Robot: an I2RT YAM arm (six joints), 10 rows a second.
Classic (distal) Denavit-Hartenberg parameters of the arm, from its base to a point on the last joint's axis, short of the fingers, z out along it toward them. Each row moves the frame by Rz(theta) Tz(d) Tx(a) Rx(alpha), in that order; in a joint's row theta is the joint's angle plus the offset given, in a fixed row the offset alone. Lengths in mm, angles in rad.
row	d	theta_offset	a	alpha
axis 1	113.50	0.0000	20.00	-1.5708
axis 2	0.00	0.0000	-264.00	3.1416
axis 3	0.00	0.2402	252.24	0.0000
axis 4	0.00	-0.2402	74.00	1.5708
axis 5	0.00	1.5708	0.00	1.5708
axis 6	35.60	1.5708	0.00	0.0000
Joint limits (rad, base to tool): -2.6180..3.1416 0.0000..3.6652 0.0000..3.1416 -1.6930..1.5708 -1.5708..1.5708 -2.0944..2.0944
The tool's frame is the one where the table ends.
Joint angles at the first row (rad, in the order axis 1, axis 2, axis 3, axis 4, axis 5, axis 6):
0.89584 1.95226 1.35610 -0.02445 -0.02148 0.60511
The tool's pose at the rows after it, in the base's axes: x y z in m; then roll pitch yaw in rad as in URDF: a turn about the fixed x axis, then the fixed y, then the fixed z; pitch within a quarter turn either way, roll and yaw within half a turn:
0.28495 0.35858 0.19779 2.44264 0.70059 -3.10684
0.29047 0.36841 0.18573 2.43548 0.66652 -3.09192
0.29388 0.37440 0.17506 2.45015 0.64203 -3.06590
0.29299 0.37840 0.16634 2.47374 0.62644 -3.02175
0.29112 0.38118 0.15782 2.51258 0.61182 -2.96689
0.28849 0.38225 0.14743 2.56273 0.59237 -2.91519
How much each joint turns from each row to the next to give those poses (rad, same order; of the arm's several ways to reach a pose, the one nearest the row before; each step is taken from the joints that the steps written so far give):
-0.00001 0.06306 0.05472 0.00307 -0.02346 0.01418
0.00150 0.05831 0.04322 -0.00230 -0.03185 0.01302
0.00081 0.04252 0.03012 -0.01281 -0.01920 -0.00174
0.00533 0.02552 0.01278 -0.01358 -0.01805 -0.01728
0.00579 0.02144 0.01066 -0.02486 -0.01164 -0.02729
0.00570 0.01996 0.00336 -0.02835 -0.00011 -0.02580

